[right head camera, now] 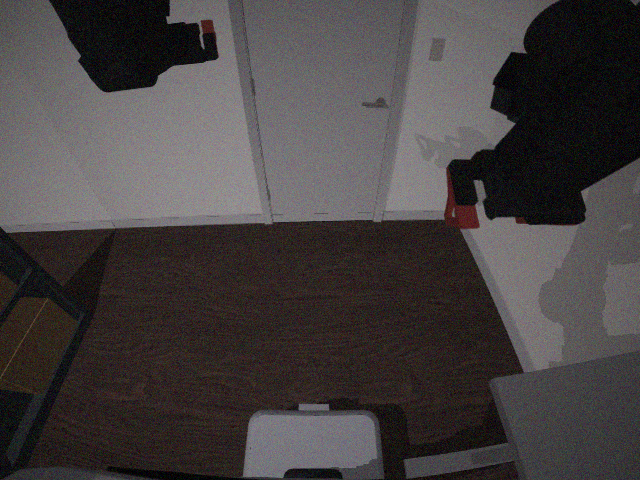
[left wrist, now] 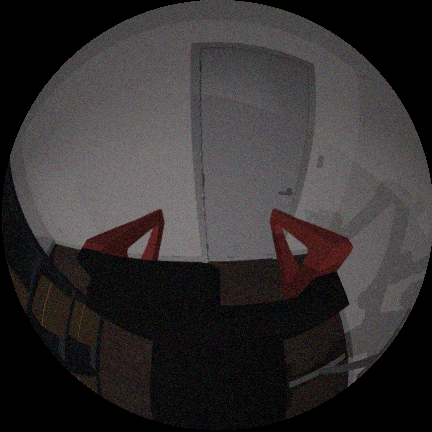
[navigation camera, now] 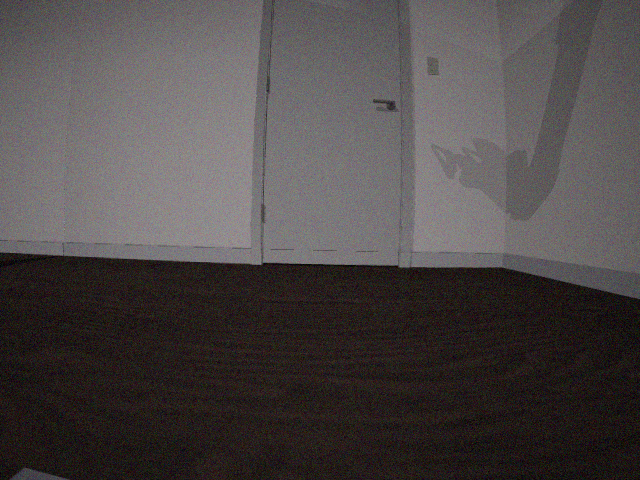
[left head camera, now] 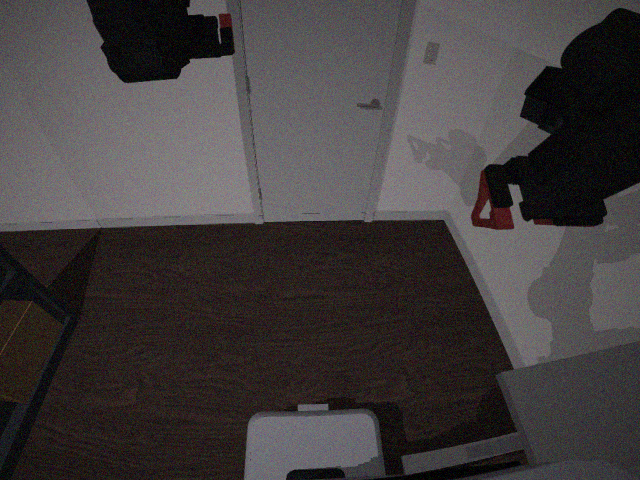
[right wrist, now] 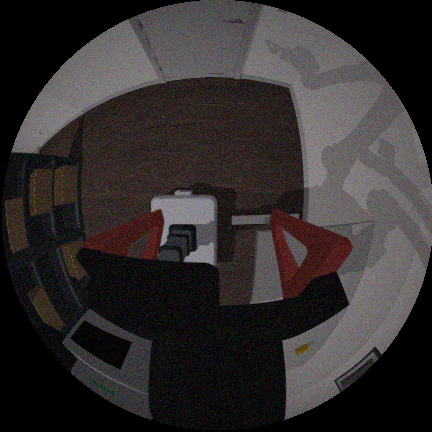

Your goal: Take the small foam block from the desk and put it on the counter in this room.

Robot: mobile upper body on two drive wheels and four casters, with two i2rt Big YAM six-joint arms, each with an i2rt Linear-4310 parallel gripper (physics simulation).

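Places are measured from the left arm's base along level axes (x left, y back, z up), in millimetres.
Pixels of known places: left gripper, between the fingertips: [right head camera: 192, 38] [left wrist: 216, 214]; right gripper, between the fingertips: [right head camera: 482, 219] [left head camera: 504, 220] [right wrist: 216, 214].
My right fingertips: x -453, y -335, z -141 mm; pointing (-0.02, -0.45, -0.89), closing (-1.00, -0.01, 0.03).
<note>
Behind a point stands the place of what it marks.
The desk [left head camera: 584, 408] {z -460, x -752, y -132 mm} [right head camera: 573, 418] {z -460, x -731, y -137 mm} [right wrist: 267, 265] {z -460, x -637, y -113 mm} is a pale tabletop at the lower right of both head views. A small yellow thing [right wrist: 301, 348] {z -430, x -1049, y 628 mm} lies on it in the right wrist view, partly beside the dark gripper body; I cannot tell for certain whether it is the foam block. My left gripper [left wrist: 216, 214] {z 0, x 2, y -729 mm} is open and empty, raised in front of the wall and door. My right gripper [right wrist: 216, 214] {z -141, x -453, y -336 mm} is open and empty, pointing down, with the yellow thing well below its fingers in the picture. I cannot make out a counter in these views.
A closed door [left head camera: 315, 113] {z -558, x -260, y -1685 mm} [right head camera: 320, 113] {z -557, x -258, y -1684 mm} [navigation camera: 330, 129] {z -649, x -254, y -1685 mm} stands ahead, with a wall meeting it at the right. A dark shelf unit with brown boxes [left head camera: 31, 341] {z -1183, x 1236, y -570 mm} [right head camera: 36, 341] {z -1136, x 1235, y -519 mm} is at the left. A pale desk foot [left head camera: 460, 454] [right head camera: 460, 460] lies right of my white base [left head camera: 310, 444] {z -1150, x -210, y -192 mm}.
</note>
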